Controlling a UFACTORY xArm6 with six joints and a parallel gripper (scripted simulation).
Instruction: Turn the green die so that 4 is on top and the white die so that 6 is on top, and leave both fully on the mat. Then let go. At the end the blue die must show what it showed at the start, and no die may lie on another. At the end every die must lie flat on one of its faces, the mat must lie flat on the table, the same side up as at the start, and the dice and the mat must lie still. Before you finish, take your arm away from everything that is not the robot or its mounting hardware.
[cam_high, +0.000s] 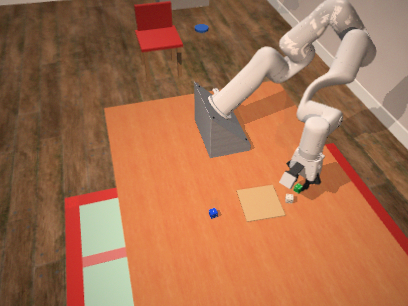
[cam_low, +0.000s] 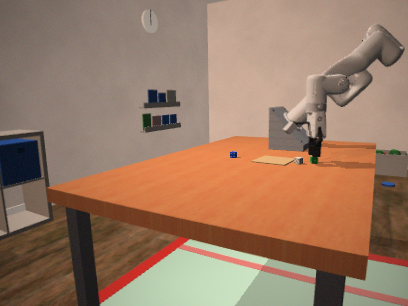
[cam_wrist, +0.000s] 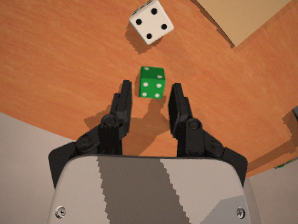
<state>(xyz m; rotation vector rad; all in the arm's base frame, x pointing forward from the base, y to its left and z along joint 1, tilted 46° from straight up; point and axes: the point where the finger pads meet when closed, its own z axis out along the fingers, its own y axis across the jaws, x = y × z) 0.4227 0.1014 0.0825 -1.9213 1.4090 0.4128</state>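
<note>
Right now the green die is 40 mm below my hand. Round my hand: tan mat 160 mm to the right, 50 mm below, 10 mm behind; then blue die 340 mm to the right, 40 mm below, 30 mm behind; then white die 60 mm to the right, 40 mm below, 30 mm ahead.
</note>
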